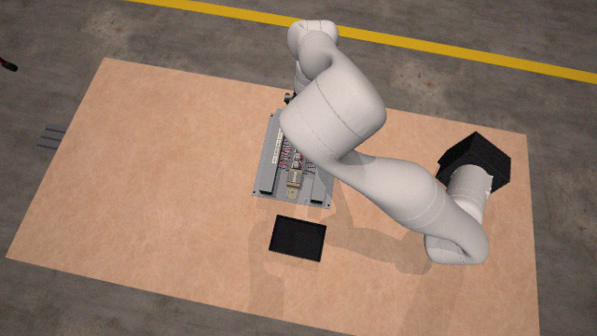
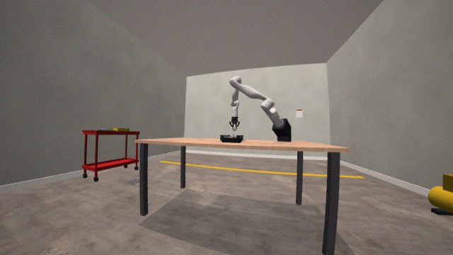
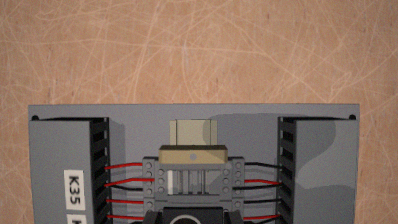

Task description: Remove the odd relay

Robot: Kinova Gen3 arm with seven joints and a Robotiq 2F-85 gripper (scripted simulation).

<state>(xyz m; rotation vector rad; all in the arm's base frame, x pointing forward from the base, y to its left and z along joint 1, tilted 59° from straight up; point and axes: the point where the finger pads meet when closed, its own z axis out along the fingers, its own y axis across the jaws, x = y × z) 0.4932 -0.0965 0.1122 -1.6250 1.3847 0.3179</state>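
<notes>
The black parts tray is 170 mm behind my hand, 340 mm to the left of it and 120 mm below it. From my hand the other things lie so: dark relay (10 mm below); then grey relay panel (40 mm behind, 100 mm to the left, 110 mm below).
</notes>
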